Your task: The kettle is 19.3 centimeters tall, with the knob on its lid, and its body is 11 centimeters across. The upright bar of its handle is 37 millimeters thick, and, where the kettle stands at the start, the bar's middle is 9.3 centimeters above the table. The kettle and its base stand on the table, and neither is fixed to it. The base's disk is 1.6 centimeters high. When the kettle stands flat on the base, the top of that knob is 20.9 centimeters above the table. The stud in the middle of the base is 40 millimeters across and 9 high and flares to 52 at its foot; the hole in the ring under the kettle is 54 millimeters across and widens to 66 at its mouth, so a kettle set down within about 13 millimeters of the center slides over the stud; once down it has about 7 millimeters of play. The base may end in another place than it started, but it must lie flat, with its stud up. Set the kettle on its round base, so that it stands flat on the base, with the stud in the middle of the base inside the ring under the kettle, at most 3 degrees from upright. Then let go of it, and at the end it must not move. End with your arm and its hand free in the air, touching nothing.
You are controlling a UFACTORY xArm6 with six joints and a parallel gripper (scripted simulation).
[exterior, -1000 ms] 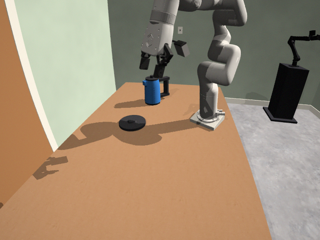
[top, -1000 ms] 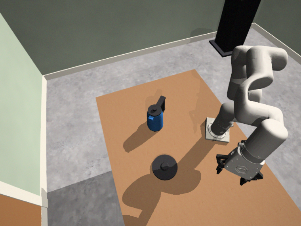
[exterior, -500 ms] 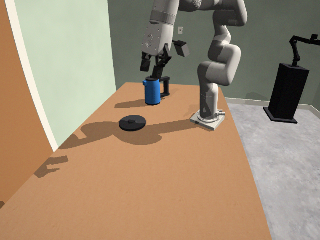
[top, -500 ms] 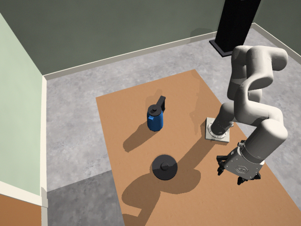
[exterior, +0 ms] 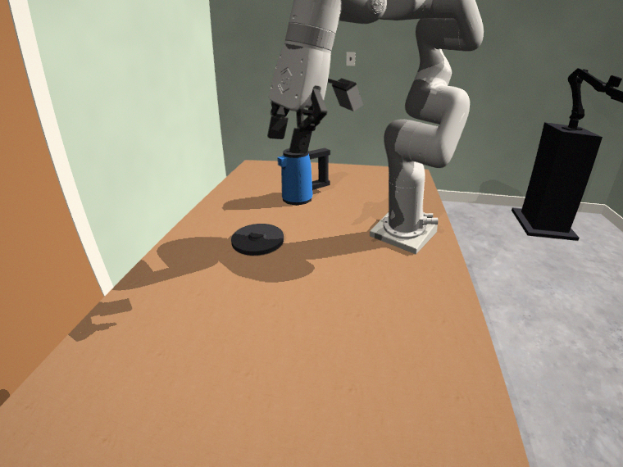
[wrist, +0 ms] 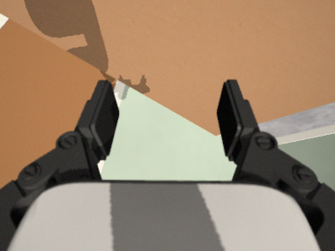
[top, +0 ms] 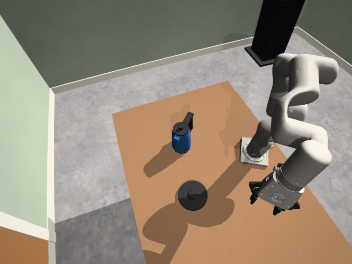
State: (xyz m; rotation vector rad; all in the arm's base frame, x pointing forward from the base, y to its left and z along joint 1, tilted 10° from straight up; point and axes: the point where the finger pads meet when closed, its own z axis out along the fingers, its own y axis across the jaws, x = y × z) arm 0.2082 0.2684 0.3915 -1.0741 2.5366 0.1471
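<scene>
Right now my hand is 110 mm short of the blue kettle, 530 mm to the left of it and 260 mm above it. Round my hand: round black base: 170 mm ahead, 210 mm to the right, 350 mm below.
</scene>
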